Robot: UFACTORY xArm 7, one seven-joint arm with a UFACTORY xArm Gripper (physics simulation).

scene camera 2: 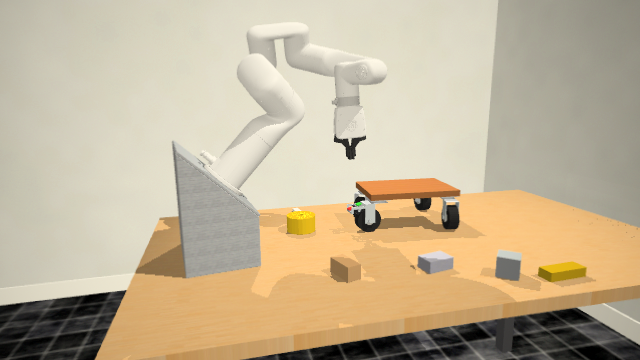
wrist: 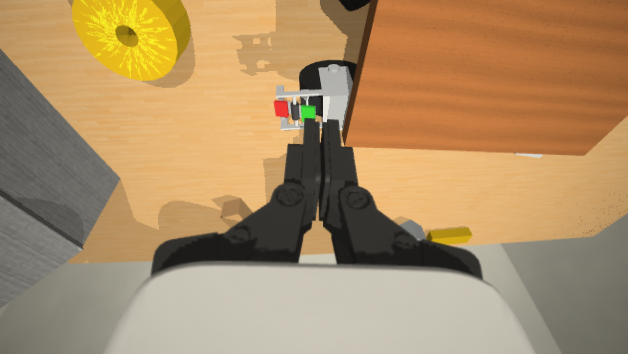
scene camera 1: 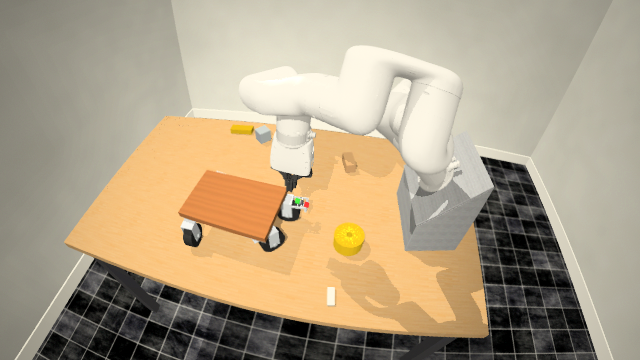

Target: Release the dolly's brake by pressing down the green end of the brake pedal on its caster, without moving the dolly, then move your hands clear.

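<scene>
The dolly has a flat orange-brown wooden deck and stands on black-wheeled casters. The brake pedal sticks out from one corner caster. Its green end is nearer the wheel, and its red end is farther out. In scene camera 2 the green end looks higher than the red. My gripper is shut and empty, fingers down, above deck height and apart from the pedal. In the wrist view its tips slightly overlap the green end's lower edge.
A yellow cylinder stands between dolly and arm pedestal. A brown block, lavender block, grey block, yellow bar and white block lie around.
</scene>
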